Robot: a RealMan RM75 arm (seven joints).
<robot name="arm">
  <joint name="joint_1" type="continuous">
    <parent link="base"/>
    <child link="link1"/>
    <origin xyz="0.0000 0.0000 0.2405"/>
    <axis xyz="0 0 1"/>
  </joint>
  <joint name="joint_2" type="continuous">
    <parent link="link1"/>
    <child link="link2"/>
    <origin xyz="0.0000 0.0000 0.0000"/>
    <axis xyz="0 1 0"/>
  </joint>
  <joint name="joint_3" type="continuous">
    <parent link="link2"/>
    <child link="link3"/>
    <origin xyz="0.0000 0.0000 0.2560"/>
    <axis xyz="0 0 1"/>
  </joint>
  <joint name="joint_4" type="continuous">
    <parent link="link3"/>
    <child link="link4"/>
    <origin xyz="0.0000 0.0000 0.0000"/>
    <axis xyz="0 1 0"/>
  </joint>
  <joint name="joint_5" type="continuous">
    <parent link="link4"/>
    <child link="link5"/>
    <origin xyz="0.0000 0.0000 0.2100"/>
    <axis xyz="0 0 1"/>
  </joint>
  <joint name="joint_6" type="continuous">
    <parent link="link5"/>
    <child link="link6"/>
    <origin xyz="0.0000 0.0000 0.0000"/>
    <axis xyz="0 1 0"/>
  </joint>
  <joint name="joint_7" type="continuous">
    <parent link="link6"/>
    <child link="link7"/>
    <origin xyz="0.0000 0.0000 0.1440"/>
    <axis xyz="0 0 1"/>
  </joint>
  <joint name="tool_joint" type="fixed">
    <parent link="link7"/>
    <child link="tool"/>
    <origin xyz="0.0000 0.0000 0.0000"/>
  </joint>
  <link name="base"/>
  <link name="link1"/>
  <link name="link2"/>
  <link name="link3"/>
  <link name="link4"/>
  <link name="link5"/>
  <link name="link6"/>
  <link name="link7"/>
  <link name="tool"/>
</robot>
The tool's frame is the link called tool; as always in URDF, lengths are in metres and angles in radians. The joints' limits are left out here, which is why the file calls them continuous.
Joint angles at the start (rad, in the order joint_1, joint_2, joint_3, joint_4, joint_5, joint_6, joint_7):
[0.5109 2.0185 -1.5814 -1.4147 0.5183 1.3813 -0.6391]
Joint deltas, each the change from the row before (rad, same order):
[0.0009 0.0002 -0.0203 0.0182 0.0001 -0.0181 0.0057]
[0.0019 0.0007 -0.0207 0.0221 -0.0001 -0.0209 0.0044]
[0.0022 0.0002 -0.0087 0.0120 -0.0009 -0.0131 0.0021]
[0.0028 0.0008 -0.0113 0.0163 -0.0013 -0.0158 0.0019]
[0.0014 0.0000 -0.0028 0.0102 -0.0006 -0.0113 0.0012]
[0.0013 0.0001 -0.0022 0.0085 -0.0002 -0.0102 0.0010]
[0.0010 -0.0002 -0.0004 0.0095 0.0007 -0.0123 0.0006]
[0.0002 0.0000 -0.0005 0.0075 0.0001 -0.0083 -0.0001]
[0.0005 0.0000 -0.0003 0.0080 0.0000 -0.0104 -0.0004]
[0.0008 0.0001 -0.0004 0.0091 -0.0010 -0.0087 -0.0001]
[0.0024 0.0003 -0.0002 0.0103 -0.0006 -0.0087 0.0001]
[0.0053 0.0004 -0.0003 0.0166 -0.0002 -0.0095 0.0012]
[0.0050 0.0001 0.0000 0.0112 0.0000 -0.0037 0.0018]
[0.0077 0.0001 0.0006 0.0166 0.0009 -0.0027 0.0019]
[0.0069 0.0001 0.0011 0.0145 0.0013 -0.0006 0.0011]
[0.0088 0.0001 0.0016 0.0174 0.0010 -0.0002 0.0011]
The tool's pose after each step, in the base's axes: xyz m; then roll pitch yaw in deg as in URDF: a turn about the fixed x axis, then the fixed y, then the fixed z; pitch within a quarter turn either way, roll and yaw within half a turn. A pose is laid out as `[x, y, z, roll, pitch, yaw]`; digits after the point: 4 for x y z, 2 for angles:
[0.1956, 0.3537, -0.0095, -148.41, -16.58, -31.76]
[0.1981, 0.3532, -0.0154, -148.59, -17.05, -31.74]
[0.1992, 0.3538, -0.0179, -148.52, -17.17, -31.69]
[0.2008, 0.3541, -0.0214, -148.50, -17.41, -31.65]
[0.2021, 0.3550, -0.0227, -148.33, -17.31, -31.75]
[0.2031, 0.3559, -0.0237, -148.17, -17.19, -31.81]
[0.2043, 0.3570, -0.0244, -147.95, -16.91, -31.92]
[0.2056, 0.3576, -0.0251, -147.82, -16.78, -32.04]
[0.2068, 0.3586, -0.0257, -147.63, -16.59, -32.11]
[0.2084, 0.3593, -0.0263, -147.44, -16.53, -32.26]
[0.2096, 0.3602, -0.0272, -147.29, -16.45, -32.40]
[0.2114, 0.3614, -0.0285, -147.17, -16.45, -32.71]
[0.2123, 0.3622, -0.0294, -147.14, -16.52, -32.97]
[0.2136, 0.3631, -0.0307, -147.19, -16.70, -33.39]
[0.2148, 0.3637, -0.0317, -147.30, -16.89, -33.78]
[0.2161, 0.3645, -0.0328, -147.40, -17.16, -34.24]

